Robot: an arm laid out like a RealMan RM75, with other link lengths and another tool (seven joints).
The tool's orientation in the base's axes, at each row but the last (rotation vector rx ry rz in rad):
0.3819, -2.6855, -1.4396
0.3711, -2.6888, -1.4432
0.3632, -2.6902, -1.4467
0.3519, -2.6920, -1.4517
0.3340, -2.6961, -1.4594
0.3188, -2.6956, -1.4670
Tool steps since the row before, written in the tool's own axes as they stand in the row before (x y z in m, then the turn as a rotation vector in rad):
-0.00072, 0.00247, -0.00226, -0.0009, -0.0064, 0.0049
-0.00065, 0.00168, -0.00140, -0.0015, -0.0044, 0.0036
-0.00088, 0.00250, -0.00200, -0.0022, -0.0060, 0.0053
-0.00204, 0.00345, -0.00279, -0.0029, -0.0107, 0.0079
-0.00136, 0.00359, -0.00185, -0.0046, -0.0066, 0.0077
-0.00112, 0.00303, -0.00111, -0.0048, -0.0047, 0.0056
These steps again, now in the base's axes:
0.00064, -0.00034, 0.00335, 0.0012, 0.0008, -0.0080
0.00057, -0.00009, 0.00221, 0.0016, 0.0010, -0.0056
0.00075, -0.00009, 0.00323, 0.0023, 0.0017, -0.0078
0.00185, 0.00002, 0.00452, 0.0034, 0.0014, -0.0131
0.00103, 0.00068, 0.00408, 0.0044, 0.0038, -0.0095
0.00079, 0.00091, 0.00319, 0.0046, 0.0031, -0.0068

